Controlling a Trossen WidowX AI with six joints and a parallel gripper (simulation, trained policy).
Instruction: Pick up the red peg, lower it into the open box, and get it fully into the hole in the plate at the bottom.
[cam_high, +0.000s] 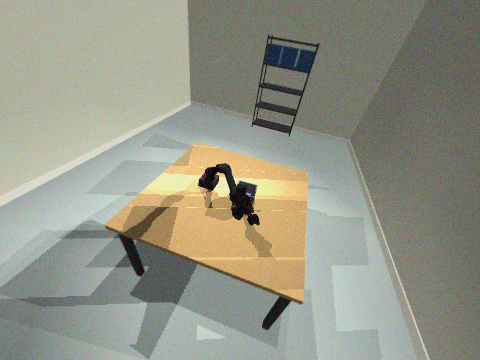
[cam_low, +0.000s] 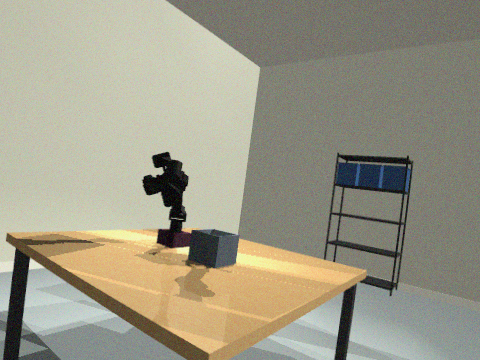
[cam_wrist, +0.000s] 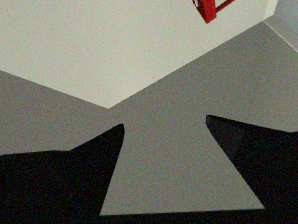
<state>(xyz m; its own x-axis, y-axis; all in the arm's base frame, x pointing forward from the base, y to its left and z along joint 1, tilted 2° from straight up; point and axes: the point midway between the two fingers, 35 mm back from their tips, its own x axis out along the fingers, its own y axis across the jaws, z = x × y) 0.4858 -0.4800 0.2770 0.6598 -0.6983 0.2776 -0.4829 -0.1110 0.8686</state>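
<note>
Now: gripper tip 62 cm to the right of the red peg, 35 cm past it and 34 cm above it. From my gripper tip the other things lie so: plate: 47 cm to the left, 33 cm below, 18 cm behind.
</note>
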